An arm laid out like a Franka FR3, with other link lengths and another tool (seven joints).
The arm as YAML. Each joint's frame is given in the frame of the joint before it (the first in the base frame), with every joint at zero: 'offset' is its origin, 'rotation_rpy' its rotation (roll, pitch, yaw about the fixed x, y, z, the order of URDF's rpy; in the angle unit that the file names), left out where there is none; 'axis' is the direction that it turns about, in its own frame. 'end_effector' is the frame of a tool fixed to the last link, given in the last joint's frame.
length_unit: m
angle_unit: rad
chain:
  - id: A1
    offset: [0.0, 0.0, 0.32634]
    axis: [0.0, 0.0, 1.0]
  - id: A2
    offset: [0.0, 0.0, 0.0]
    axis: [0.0, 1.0, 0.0]
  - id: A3
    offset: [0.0, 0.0, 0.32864]
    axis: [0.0, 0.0, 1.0]
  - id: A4
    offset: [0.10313, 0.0, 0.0]
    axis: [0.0, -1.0, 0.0]
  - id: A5
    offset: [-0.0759, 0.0, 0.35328]
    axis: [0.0, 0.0, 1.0]
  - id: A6
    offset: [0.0, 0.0, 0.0]
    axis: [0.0, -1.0, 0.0]
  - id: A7
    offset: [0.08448, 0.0, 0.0]
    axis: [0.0, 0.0, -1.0]
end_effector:
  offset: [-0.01, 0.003, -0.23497]
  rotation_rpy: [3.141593, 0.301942, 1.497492]
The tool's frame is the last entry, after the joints.
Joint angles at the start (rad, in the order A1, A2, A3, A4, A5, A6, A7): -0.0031 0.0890 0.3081 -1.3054 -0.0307 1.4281 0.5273
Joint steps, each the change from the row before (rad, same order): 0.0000 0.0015 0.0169 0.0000 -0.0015 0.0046 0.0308; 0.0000 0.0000 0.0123 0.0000 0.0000 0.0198 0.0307; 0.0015 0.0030 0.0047 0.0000 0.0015 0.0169 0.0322; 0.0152 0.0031 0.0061 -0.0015 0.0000 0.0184 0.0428; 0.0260 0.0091 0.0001 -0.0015 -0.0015 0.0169 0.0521; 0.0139 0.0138 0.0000 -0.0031 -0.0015 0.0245 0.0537; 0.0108 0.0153 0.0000 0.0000 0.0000 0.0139 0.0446; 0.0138 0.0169 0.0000 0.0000 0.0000 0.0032 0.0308; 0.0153 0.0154 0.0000 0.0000 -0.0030 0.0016 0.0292; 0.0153 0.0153 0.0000 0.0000 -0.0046 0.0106 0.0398; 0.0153 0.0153 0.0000 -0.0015 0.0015 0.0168 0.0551
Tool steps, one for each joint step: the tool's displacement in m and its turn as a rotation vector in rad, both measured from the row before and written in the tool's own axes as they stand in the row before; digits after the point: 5 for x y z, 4 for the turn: 0.00773 -0.00369 -0.00223 0.0020 0.0030 0.0143; 0.00741 -0.00013 -0.00420 -0.0089 0.0135 0.0222; 0.00565 0.00145 -0.00157 -0.0009 0.0115 0.0275; 0.01203 -0.00388 -0.00295 -0.0016 0.0118 0.0232; 0.01495 -0.00540 -0.00006 0.0059 0.0075 0.0259; 0.01221 0.00061 0.00371 0.0097 0.0091 0.0393; 0.00990 -0.00014 0.00495 0.0152 0.0035 0.0315; 0.00955 -0.00336 0.00704 0.0182 -0.0059 0.0131; 0.00900 -0.00419 0.00656 0.0145 -0.0086 0.0109; 0.01027 -0.00290 0.00542 0.0111 -0.0025 0.0231; 0.01209 -0.00388 0.00502 0.0180 0.0045 0.0368
